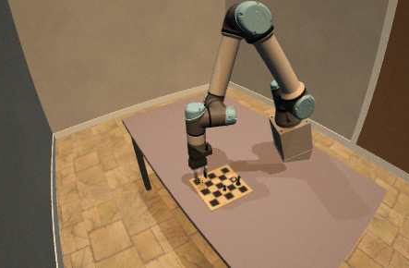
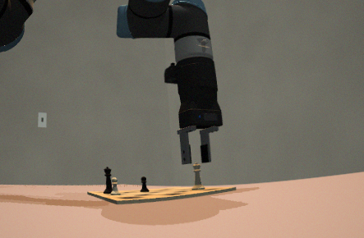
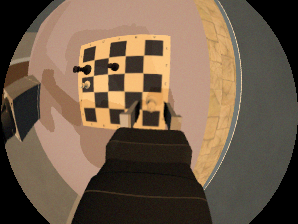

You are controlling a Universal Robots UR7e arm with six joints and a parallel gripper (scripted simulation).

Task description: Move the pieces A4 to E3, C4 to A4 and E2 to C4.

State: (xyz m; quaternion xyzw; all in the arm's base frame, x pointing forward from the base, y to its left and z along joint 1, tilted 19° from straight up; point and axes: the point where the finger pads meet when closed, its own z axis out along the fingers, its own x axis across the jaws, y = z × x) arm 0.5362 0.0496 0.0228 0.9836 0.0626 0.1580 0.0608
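Now: the tall white piece 40 mm below my hand. The rest, counted from my hand: chessboard (80 mm behind, 30 mm to the left, 70 mm below); white pawn (160 mm behind, 20 mm to the left, 60 mm below); black pawn (90 mm behind, 60 mm to the left, 60 mm below).
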